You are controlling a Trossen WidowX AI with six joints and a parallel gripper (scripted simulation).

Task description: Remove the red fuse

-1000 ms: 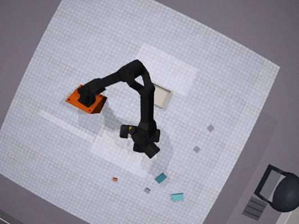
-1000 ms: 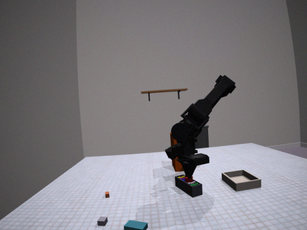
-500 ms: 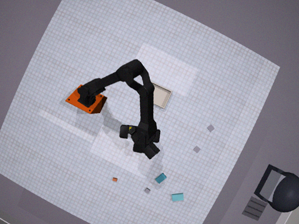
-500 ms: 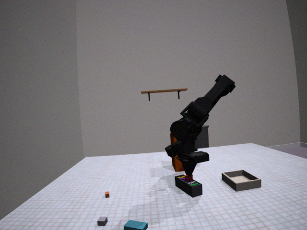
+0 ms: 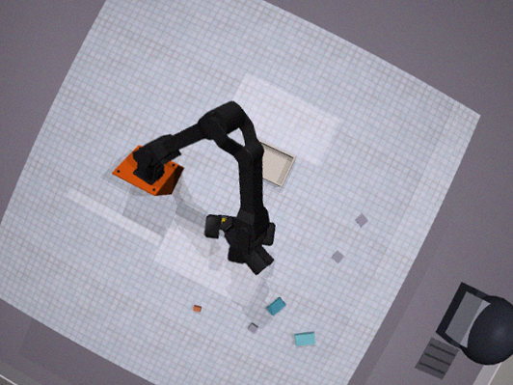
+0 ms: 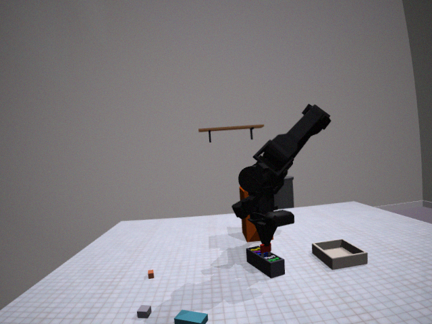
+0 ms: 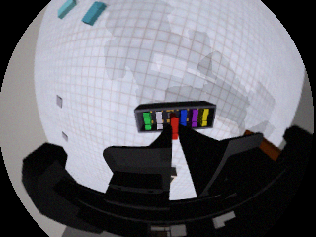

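Now: the beige tray 30 mm behind my gripper tip, 210 mm to the left of it and 60 mm below it. Round my gripper tip: red fuse (10 mm below); then grey cube (200 mm ahead, 270 mm to the right, 60 mm below).
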